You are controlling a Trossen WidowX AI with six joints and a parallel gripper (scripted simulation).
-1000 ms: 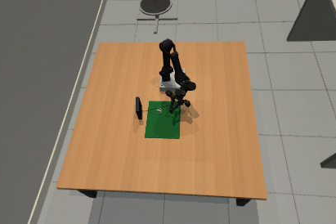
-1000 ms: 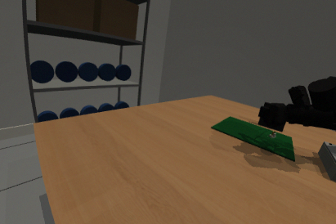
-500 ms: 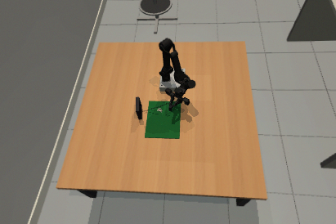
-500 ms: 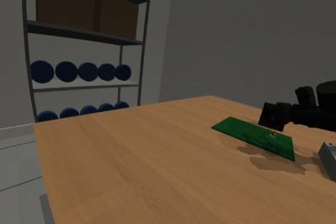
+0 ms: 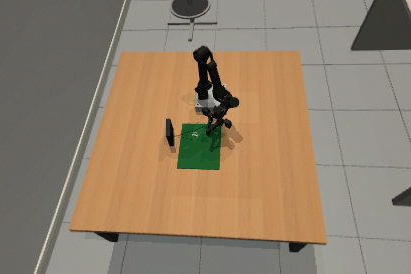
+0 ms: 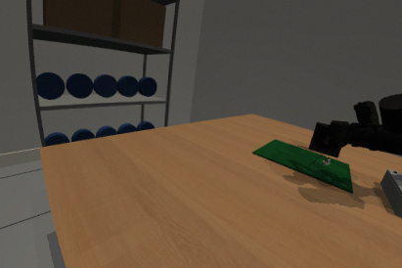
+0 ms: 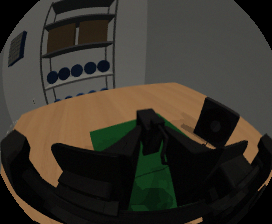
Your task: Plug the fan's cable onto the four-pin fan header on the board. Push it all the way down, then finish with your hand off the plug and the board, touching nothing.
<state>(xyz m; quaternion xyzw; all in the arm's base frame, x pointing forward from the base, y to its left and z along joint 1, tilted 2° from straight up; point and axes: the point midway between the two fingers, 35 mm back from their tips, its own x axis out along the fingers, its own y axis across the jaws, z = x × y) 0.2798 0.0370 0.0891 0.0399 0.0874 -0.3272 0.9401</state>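
Right now the green board is 140 mm below my gripper tip, 60 mm to the right of it and 20 mm ahead of it. Also, from my gripper tip: dark plug: 10 mm below; then black fan: 220 mm to the right, 70 mm below, 50 mm behind.
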